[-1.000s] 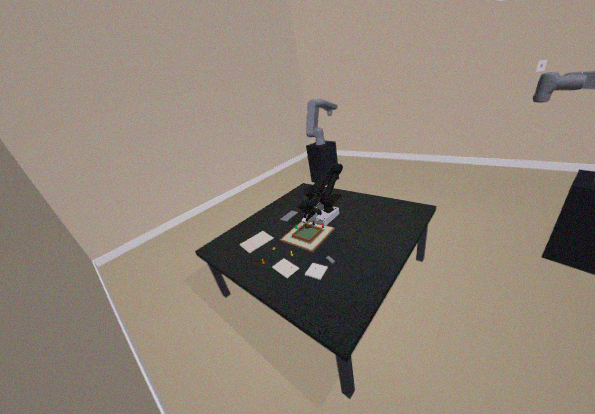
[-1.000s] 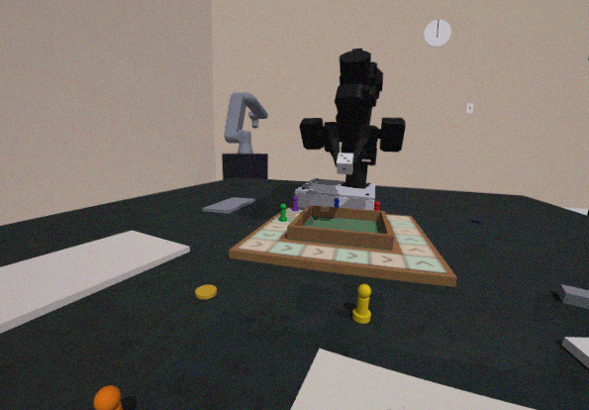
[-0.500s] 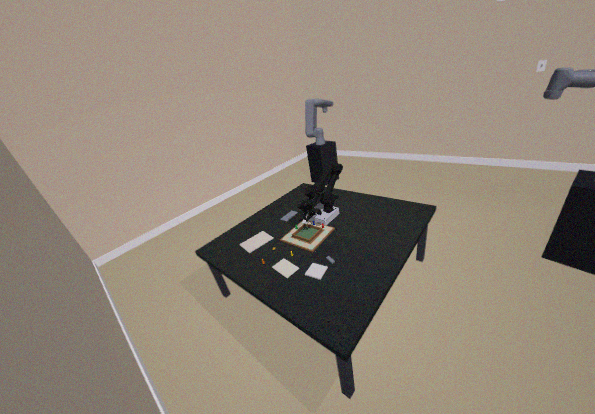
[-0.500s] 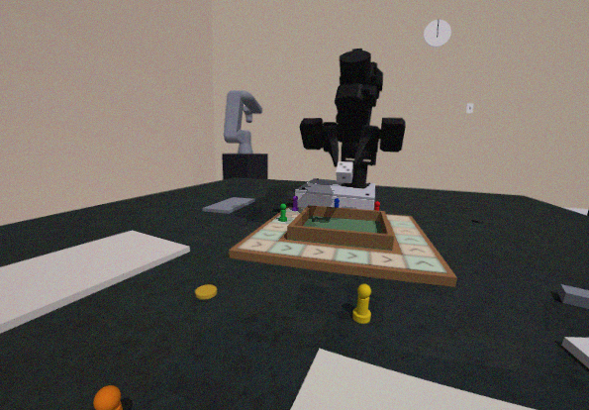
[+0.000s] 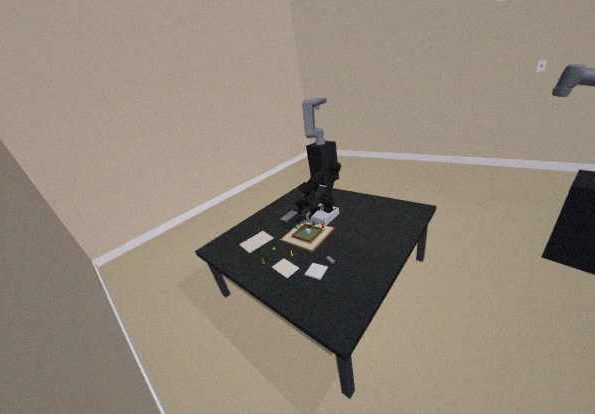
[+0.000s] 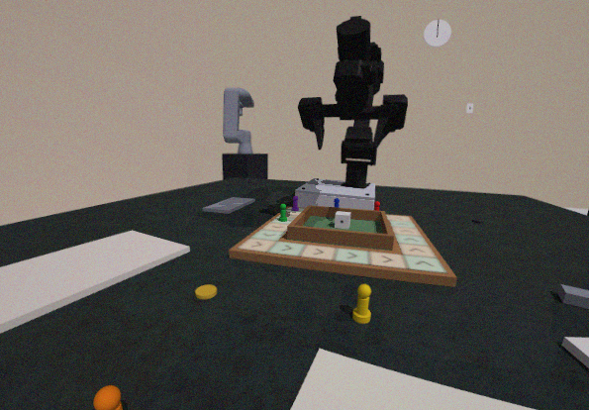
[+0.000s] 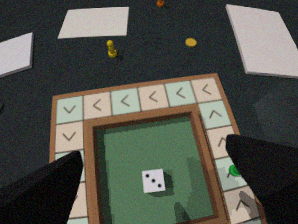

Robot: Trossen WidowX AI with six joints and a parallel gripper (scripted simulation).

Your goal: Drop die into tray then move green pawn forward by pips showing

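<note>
Right now the green pawn is 120 mm to the right of my gripper tip, 120 mm below it and 10 mm ahead of it. From my gripper tip the other things lie so: red pawn: 130 mm behind, 120 mm below, 40 mm to the left; white die: 130 mm below, 20 mm behind; blue pawn: 120 mm below, 110 mm behind, 50 mm to the right.
</note>
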